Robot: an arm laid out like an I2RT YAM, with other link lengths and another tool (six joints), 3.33 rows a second.
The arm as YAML. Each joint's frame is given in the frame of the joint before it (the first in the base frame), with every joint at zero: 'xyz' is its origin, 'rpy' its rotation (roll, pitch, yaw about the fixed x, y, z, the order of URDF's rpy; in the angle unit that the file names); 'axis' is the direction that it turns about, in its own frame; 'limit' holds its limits. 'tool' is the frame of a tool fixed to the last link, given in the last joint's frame.
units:
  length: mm
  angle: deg
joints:
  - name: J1
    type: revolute
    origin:
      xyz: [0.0, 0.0, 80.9]
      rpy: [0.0, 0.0, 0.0]
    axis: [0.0, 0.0, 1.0]
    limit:
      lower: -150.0
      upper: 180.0
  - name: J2
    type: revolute
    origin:
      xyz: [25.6, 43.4, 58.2]
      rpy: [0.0, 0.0, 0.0]
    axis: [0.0, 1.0, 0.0]
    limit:
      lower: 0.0
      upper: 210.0
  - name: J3
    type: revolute
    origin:
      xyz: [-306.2, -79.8, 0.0]
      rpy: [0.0, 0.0, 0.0]
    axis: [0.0, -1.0, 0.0]
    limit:
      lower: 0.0
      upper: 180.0
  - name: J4
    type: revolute
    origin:
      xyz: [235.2, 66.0, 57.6]
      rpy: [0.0, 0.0, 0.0]
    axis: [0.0, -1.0, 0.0]
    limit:
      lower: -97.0
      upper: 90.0
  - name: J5
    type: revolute
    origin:
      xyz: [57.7, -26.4, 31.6]
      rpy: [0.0, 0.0, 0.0]
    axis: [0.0, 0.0, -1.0]
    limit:
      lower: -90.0
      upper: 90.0
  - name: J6
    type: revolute
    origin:
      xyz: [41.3, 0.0, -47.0]
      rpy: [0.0, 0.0, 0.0]
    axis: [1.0, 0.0, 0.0]
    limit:
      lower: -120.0
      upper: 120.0
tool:
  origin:
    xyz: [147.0, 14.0, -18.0]
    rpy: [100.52, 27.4, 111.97]
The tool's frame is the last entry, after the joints.
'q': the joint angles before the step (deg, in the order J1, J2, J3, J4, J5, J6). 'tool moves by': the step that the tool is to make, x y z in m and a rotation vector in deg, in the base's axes. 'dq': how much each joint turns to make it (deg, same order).
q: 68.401 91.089 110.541 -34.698 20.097 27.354
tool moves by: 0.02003 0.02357 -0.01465 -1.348 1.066 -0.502
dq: -1.616 5.377 3.739 -0.066 -1.201 0.153
